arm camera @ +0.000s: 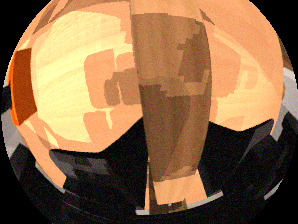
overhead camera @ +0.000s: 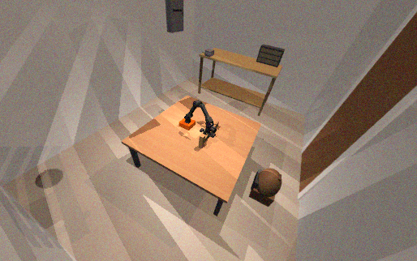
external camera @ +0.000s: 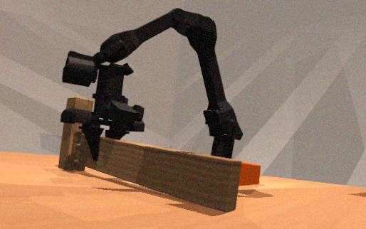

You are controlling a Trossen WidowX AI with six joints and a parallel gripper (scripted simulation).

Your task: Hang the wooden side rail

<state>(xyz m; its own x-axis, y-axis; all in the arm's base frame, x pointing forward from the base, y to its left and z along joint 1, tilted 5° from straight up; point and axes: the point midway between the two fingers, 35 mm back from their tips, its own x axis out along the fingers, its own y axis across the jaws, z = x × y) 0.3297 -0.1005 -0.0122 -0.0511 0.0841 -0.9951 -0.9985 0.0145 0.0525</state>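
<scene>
The headboard post lies 13 cm to the right of my gripper tip and 4 cm above it.
</scene>
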